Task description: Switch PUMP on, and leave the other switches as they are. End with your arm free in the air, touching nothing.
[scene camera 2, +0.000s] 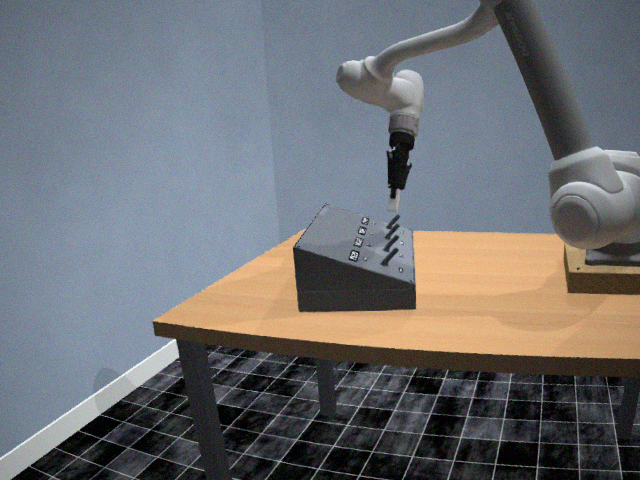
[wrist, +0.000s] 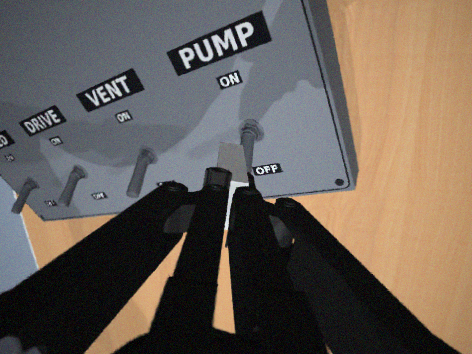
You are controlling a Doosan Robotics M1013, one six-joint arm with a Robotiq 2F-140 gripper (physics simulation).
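Seen in the pictures: gripper, fingertip midpoint: (scene camera 2: 392, 210) (wrist: 228, 161); arm's base, origin of the base link: (scene camera 2: 616, 256).
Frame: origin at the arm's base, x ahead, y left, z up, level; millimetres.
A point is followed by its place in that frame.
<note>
The grey sloped switch box (scene camera 2: 330, 227) @[x 748, y 139, z 83 mm] (wrist: 200, 115) @[x 676, y -34, z 40 mm] carries a row of toggle levers. The PUMP lever (scene camera 2: 393, 221) @[x 650, y -78, z 52 mm] (wrist: 248, 149) @[x 655, y -85, z 54 mm] is at the far end in the scene view and rightmost in the wrist view; it tilts down toward its OFF label (wrist: 267, 169) @[x 629, y -90, z 18 mm]. The VENT lever (wrist: 140, 174) @[x 617, y 28, z 55 mm] and DRIVE lever (wrist: 71, 187) @[x 583, y 142, z 53 mm] also tilt toward OFF, as does a partly labelled lever (wrist: 24, 196) @[x 548, y 257, z 52 mm] at left. My gripper (scene camera 2: 393, 201) @[x 652, y -82, z 82 mm] (wrist: 228, 161) @[x 652, y -82, z 82 mm] is shut and empty, its pale tips just above the PUMP lever, and left of it in the wrist view. A small gap shows in the scene view.
The box stands on a wooden table (scene camera 2: 491, 310) @[x 304, y 286, z -54 mm] (wrist: 410, 150) @[x 645, y -209, z -54 mm]. The arm's base (scene camera 2: 594, 206) stands on a wooden block (scene camera 2: 599, 281) @[x 53, y 145, z -22 mm] at the table's right. A blue wall (scene camera 2: 129, 155) is behind and to the left.
</note>
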